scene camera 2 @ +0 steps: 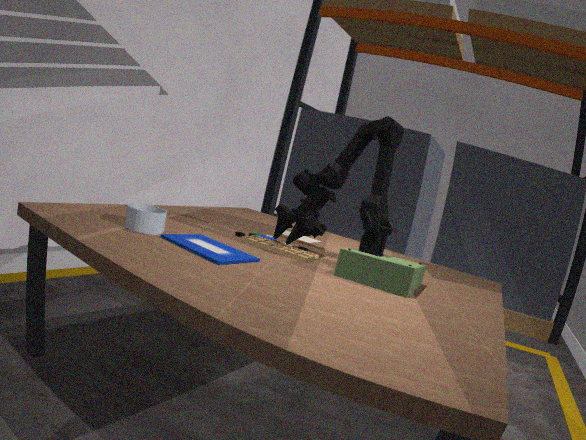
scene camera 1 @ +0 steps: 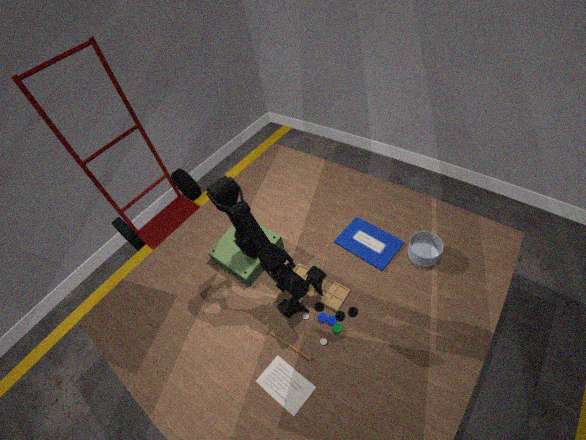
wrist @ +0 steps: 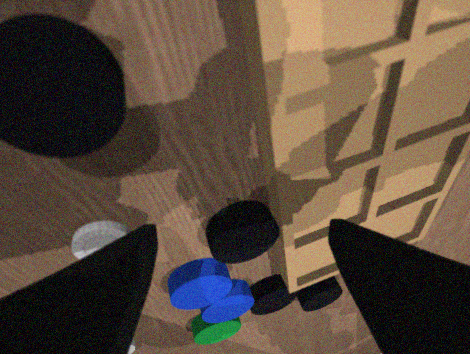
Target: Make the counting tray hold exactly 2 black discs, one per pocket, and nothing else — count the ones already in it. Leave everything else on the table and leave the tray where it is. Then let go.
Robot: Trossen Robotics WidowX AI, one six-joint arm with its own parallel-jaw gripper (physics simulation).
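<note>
The counting tray (scene camera 1: pixel 345 300) (scene camera 2: pixel 305 255) (wrist: pixel 281 150) is light wood with pockets; the pockets showing in the wrist view look empty, and the arm hides part of the tray in scene camera 1. Beside its end lie black discs: one (scene camera 1: pixel 319 306) (wrist: pixel 242 231) by the side wall, another (scene camera 1: pixel 340 315) (wrist: pixel 271 295) near the corner, and a third (scene camera 1: pixel 353 311) (wrist: pixel 320 294) beyond the end. A further black disc (wrist: pixel 55 85) looms large at the wrist view's upper left. My gripper (scene camera 1: pixel 313 301) (scene camera 2: pixel 281 240) (wrist: pixel 244 232) is open and empty, low over the tray's side, fingers apart.
Two blue discs (scene camera 1: pixel 322 317) (wrist: pixel 200 285), a green disc (scene camera 1: pixel 337 328) (wrist: pixel 216 330) and white discs (scene camera 1: pixel 323 341) (wrist: pixel 97 239) lie near the black ones. A thin stick (scene camera 1: pixel 289 345), paper sheet (scene camera 1: pixel 286 385), blue folder (scene camera 1: pixel 345 241) (scene camera 2: pixel 235 257) and clear bowl (scene camera 1: pixel 425 257) (scene camera 2: pixel 145 220) lie farther out.
</note>
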